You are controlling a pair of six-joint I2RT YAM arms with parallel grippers.
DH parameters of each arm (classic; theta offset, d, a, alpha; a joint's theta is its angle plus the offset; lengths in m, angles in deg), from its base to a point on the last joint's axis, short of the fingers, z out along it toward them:
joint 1: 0 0.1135 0.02 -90
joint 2: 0 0 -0.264 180
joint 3: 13.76 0 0.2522 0
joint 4: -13.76 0 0.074 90
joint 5: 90 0 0 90
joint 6: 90 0.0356 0 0
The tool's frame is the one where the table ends.
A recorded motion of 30 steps. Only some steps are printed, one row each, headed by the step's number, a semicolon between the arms.
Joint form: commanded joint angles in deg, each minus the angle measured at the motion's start. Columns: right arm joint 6, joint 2, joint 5, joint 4, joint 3, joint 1; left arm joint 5, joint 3, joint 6, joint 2, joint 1, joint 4.
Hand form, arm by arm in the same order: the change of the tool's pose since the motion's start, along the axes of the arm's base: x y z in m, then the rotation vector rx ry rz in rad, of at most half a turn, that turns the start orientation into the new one. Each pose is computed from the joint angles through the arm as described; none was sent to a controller.
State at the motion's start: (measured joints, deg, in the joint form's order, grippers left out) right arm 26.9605 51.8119 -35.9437 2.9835 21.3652 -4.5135; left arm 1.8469 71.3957 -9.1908 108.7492 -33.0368 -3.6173
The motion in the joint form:
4: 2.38 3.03 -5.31 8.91 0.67 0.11; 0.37 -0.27 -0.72 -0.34 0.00 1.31
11: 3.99 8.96 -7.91 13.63 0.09 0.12; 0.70 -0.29 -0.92 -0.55 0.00 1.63
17: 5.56 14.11 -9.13 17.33 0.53 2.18; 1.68 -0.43 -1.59 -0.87 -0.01 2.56
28: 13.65 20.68 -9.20 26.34 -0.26 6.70; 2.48 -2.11 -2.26 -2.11 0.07 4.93
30: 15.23 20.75 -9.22 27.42 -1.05 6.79; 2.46 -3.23 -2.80 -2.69 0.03 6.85
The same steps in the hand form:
4: 0.0111 0.0021 0.0099 0.0605 -0.0933 0.0732; 0.0002 -0.0004 0.0028 -0.0244 -0.0123 0.0032
11: 0.0212 0.0025 -0.0045 0.1036 -0.0464 0.1044; 0.0001 -0.0006 0.0046 -0.0345 -0.0162 0.0010
17: 0.0311 0.0103 -0.0136 0.1350 -0.0103 0.1497; -0.0001 -0.0012 0.0075 -0.0614 -0.0210 -0.0052
28: 0.0404 0.0282 -0.0271 0.2328 0.0566 0.1855; -0.0035 0.0010 0.0104 -0.0942 -0.0389 -0.0081
30: 0.0384 0.0285 -0.0296 0.2519 0.0706 0.1788; -0.0053 0.0019 0.0111 -0.1130 -0.0547 -0.0035

